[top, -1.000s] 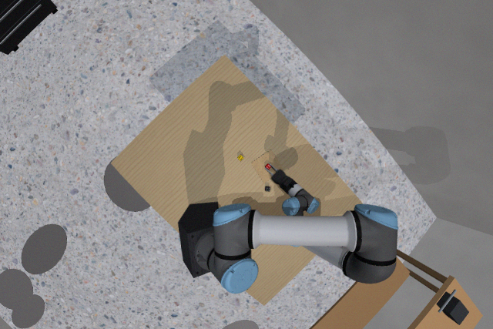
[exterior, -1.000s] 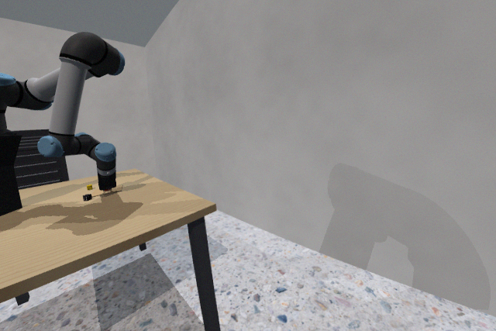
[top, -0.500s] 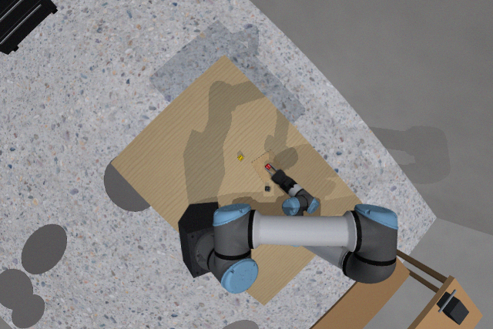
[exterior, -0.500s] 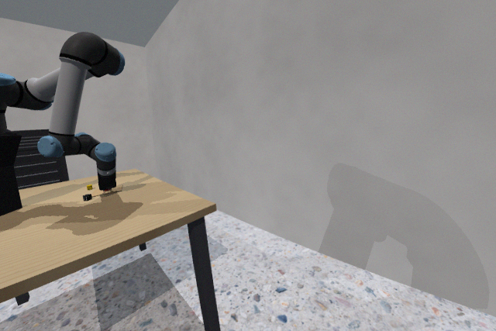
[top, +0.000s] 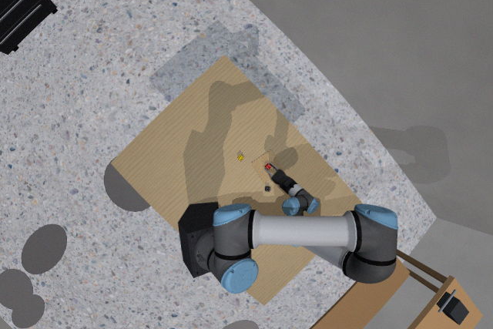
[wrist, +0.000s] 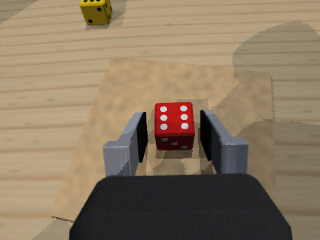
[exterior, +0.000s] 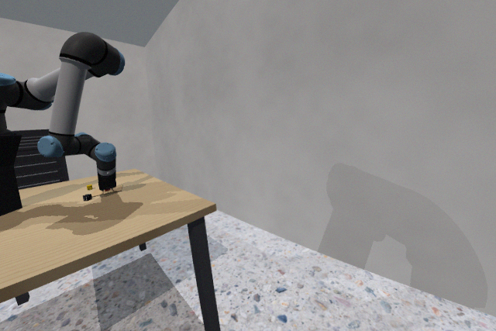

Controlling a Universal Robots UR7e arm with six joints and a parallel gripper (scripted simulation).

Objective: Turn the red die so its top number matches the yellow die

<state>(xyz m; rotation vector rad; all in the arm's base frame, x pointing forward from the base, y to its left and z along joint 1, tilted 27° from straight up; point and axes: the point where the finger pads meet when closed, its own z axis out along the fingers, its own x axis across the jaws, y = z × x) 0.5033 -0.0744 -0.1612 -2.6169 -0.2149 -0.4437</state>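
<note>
Now: the red die 1 cm to the left of my hand and 1 cm below it. From my hand the other things lie so: black die (9 cm behind, 8 cm to the right, 1 cm below); tan mat (1 cm to the left, 2 cm below); yellow die (7 cm behind, 16 cm to the left, 1 cm below).
</note>
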